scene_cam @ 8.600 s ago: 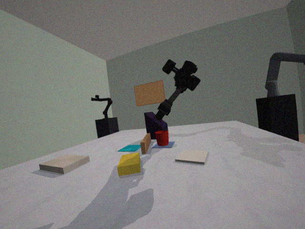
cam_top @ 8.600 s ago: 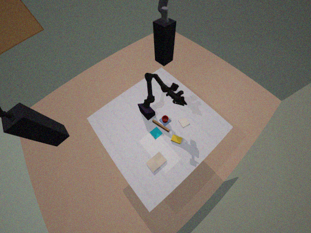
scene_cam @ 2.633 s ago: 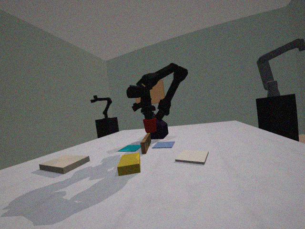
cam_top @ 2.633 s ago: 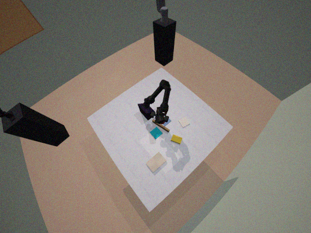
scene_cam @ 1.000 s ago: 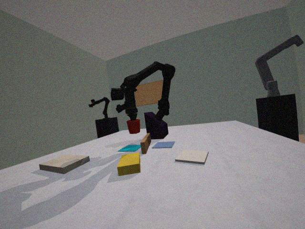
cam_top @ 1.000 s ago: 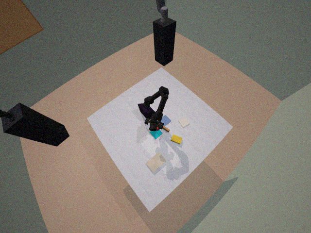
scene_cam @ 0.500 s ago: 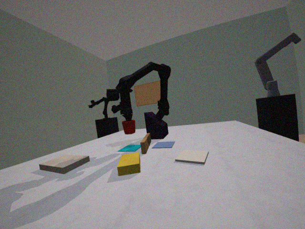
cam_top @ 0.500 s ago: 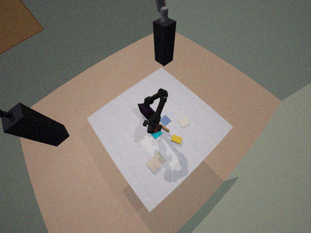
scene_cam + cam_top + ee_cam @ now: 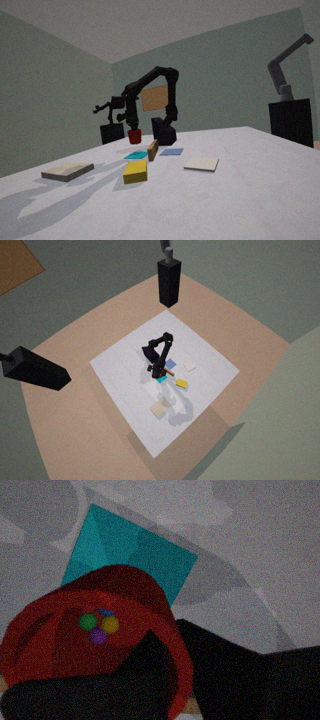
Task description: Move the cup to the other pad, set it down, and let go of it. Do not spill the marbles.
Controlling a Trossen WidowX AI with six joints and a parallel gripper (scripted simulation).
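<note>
Right now my gripper tip is 30 mm short of the teal pad, 20 mm to the right of it and 110 mm above it. Round my gripper tip: brown block: 10 mm ahead, 110 mm to the left, 90 mm below; red cup: 30 mm ahead, 10 mm to the left; blue pad: 10 mm behind, 200 mm to the left, 110 mm below.
</note>
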